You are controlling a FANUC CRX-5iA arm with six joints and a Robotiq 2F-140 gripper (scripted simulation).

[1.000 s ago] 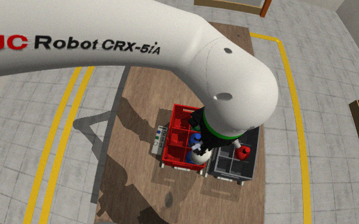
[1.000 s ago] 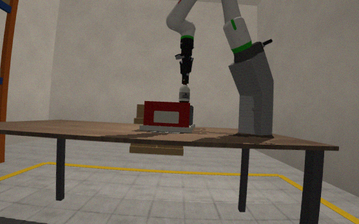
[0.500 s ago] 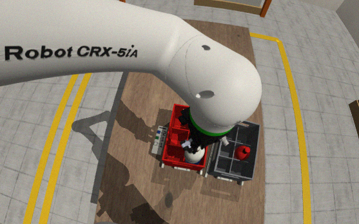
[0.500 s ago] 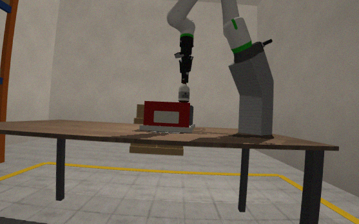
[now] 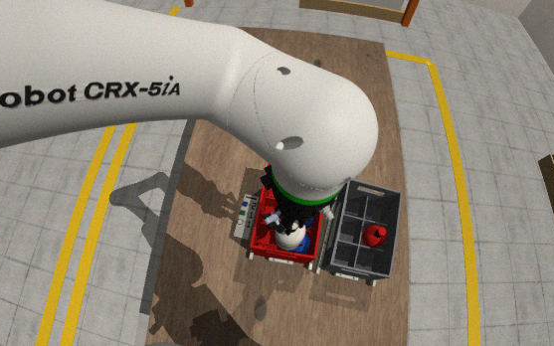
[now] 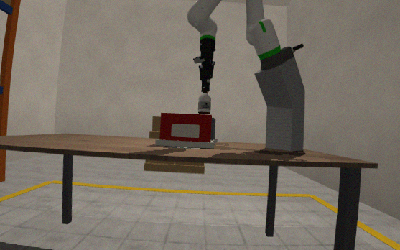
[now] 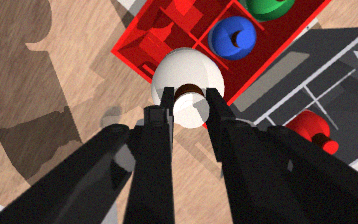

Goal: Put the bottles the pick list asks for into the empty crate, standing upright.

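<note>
Now: the white-label bottle 8 cm below my hand. Round my hand: red crate (9 cm ahead, 3 cm to the left, 27 cm below); then green-label bottle (18 cm ahead, 26 cm below); then blue-label bottle (10 cm ahead, 2 cm to the right, 26 cm below).
</note>
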